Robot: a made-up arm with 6 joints.
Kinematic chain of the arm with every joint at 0, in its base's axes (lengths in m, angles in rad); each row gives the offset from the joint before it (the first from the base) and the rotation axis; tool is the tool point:
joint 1: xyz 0 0 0.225 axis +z
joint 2: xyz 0 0 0 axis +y
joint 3: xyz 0 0 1.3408 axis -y
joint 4: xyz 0 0 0 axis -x
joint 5: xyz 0.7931 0 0 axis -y
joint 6: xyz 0 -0.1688 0 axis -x
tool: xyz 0 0 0
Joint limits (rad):
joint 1: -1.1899..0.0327
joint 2: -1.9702..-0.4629
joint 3: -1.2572..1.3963
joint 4: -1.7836..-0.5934
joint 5: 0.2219..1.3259
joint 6: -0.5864..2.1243
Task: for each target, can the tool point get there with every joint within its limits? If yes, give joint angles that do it. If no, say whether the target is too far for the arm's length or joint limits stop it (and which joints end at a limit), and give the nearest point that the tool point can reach.
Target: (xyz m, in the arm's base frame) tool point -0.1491 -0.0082 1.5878
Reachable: yes | joints -0.7528 -0.6780 -0.1082 -0.8772 1.1720 0.9432
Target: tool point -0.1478 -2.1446 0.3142
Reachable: no: joint limits stop it (at a limit: joint 1, joint 3, joint 4) | nearest point -0.5304 -0.1574 0.4442 | short by 2.028 m
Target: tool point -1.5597 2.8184 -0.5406
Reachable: no: too far | nearest point -0.9999 1.8069 -0.2658 | short by 1.188 m
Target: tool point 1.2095 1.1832 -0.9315
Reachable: no: joint limits stop it (at a limit: joint 1, joint 2, joint 3, joint 4) | nearest point -0.1630 0.5029 0.0976 | short by 1.845 m
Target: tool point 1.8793 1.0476 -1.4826
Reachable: no: too far | nearest point -0.1630 0.5029 0.0976 | short by 2.639 m
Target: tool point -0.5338 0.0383 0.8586
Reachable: yes | joints -0.0877 -1.3072 -0.7396 -1.5201 0.9074 -0.2173
